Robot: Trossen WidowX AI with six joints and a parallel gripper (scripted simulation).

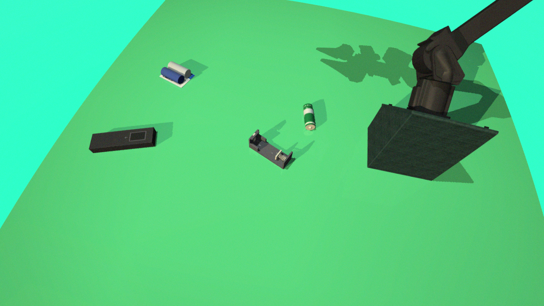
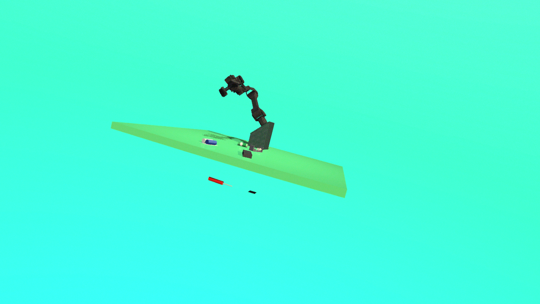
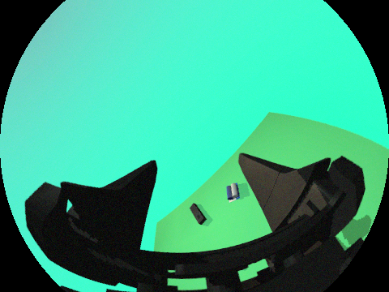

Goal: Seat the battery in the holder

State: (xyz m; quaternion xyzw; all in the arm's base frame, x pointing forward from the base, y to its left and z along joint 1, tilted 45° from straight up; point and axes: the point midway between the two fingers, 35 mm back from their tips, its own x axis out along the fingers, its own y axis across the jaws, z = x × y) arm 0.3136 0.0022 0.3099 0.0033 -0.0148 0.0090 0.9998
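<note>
Right now the battery is 14 cm behind my gripper tip, 16 cm to the left of it and 37 cm below it. The rest, counted from my gripper tip: card: 26 cm ahead, 11 cm to the left, 37 cm below; red screwdriver: 27 cm ahead, 25 cm to the left, 57 cm below; long black box: 29 cm ahead, 36 cm to the left, 37 cm below.
</note>
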